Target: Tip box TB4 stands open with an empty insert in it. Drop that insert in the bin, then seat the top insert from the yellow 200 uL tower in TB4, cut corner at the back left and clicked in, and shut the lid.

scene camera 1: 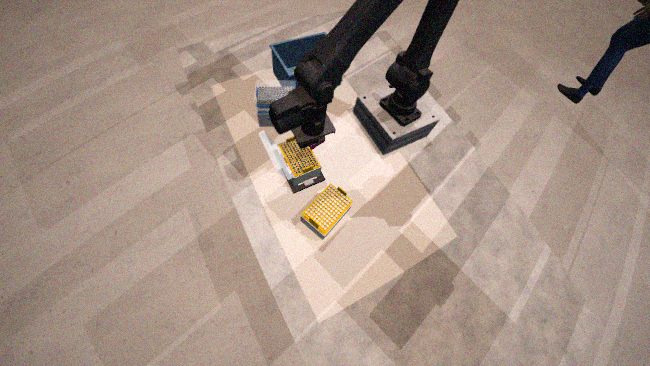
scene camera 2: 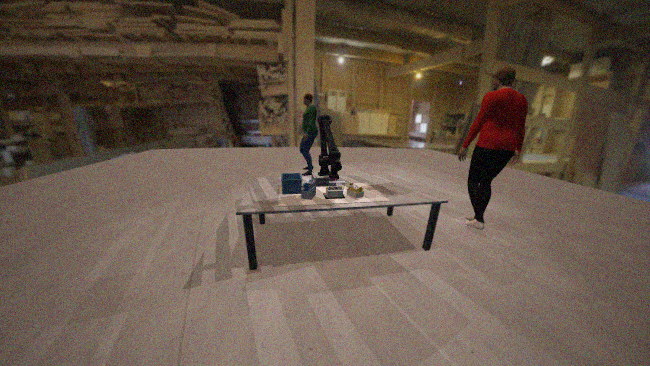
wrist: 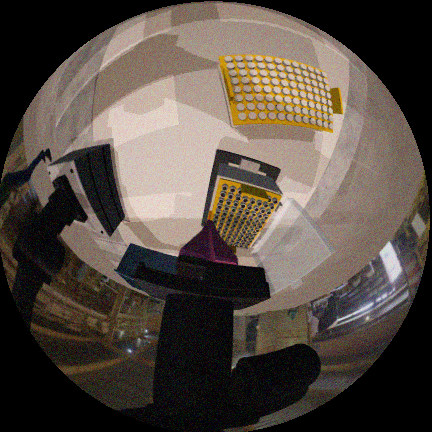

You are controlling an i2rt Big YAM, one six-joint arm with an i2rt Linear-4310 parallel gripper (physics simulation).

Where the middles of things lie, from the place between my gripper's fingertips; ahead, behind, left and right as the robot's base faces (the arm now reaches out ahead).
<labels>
The clear lid (wrist: 293,244) lies 10 cm ahead of my hand, 3 cm above it and 1 cm to the right of it. Also, from my hand: yellow tip box (scene camera 1: 325,210) 17 cm to the left, 6 cm ahead, 1 cm below; then blue bin (scene camera 1: 286,55) 31 cm to the right, 19 cm behind, 1 cm below.
</labels>
